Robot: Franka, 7 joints.
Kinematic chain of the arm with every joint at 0, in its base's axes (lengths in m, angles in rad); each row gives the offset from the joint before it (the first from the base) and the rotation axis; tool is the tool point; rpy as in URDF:
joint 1: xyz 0 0 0.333 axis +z
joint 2: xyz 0 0 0 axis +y
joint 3: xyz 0 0 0.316 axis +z
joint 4: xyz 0.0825 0 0 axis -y
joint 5: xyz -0.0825 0 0.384 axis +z
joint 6: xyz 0 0 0 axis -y
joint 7: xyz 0.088 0 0 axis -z
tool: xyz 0 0 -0.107 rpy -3.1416 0 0
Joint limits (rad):
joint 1: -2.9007..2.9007
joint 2: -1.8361..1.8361
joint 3: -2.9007..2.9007
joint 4: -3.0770..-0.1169
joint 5: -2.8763..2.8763
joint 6: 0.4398..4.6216
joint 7: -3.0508..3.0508
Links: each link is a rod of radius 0.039 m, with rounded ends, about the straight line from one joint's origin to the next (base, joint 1, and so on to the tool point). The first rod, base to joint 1, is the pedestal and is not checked.
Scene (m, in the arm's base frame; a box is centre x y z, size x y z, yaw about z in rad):
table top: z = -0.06
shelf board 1: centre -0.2 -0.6 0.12 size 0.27 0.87 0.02 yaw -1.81
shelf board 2: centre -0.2 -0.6 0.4 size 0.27 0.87 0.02 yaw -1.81
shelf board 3: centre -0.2 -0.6 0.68 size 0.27 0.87 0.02 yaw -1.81
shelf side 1: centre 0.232 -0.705 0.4 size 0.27 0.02 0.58 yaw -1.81
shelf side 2: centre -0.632 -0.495 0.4 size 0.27 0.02 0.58 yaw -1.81
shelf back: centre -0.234 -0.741 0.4 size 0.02 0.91 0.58 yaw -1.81
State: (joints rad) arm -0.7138 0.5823 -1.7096 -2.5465 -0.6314 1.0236 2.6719
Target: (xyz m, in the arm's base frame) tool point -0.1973 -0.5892 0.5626
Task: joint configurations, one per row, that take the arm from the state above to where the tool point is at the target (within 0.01 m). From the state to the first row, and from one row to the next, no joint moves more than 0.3 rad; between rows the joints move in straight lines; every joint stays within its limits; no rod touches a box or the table.
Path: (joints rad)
1: -0.7129 0.6480 -1.7524 -2.3279 -0.7303 1.1689 2.5707
2: -0.7121 0.7136 -1.7952 -2.1093 -0.8292 1.3142 2.4695
3: -0.7274 0.7440 -1.6031 -1.8278 -0.8111 1.4884 2.5707
4: -0.7427 0.7743 -1.4109 -1.5464 -0.7929 1.6626 2.6719

